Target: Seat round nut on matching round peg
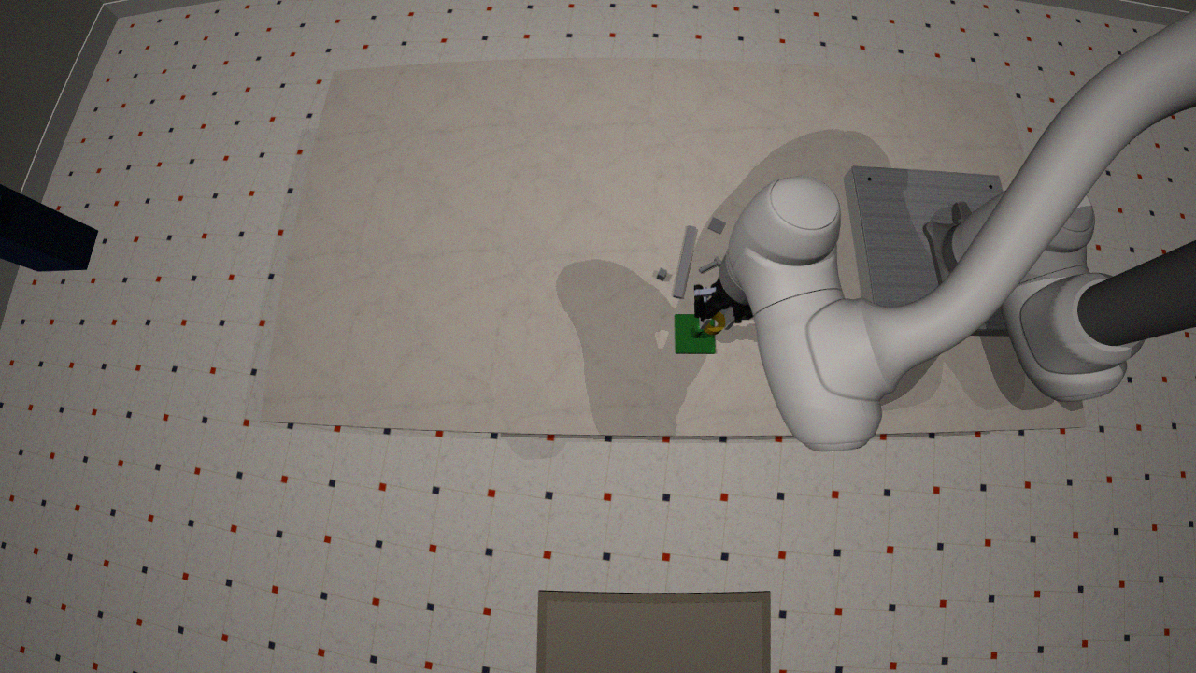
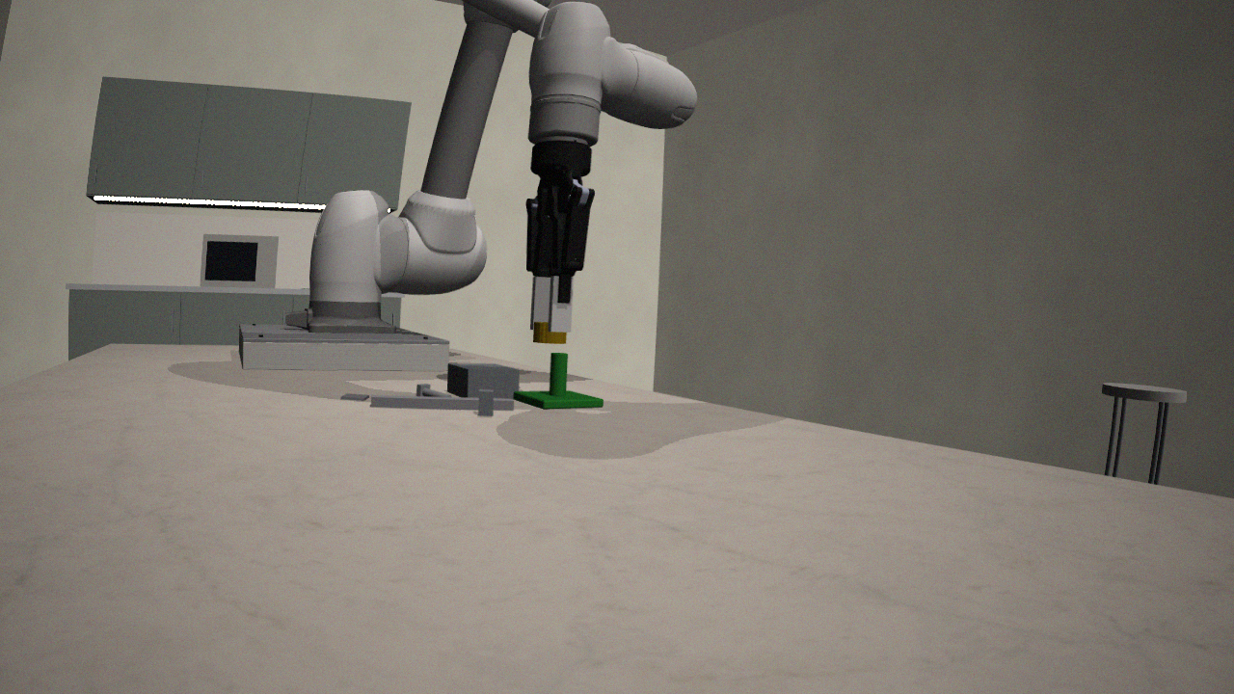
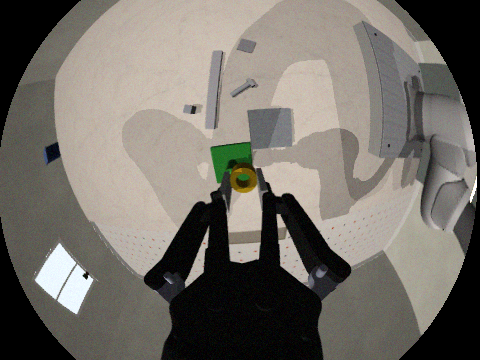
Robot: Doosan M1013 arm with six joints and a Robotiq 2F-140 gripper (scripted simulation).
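Now: hand 60 mm past the grey block, 60 mm to the left of it and 100 mm above it. From my hand the other things lie so: small bolt: 30 mm behind, 150 mm to the right, 110 mm below; then long grey bar: 30 mm ahead, 160 mm to the right, 110 mm below.
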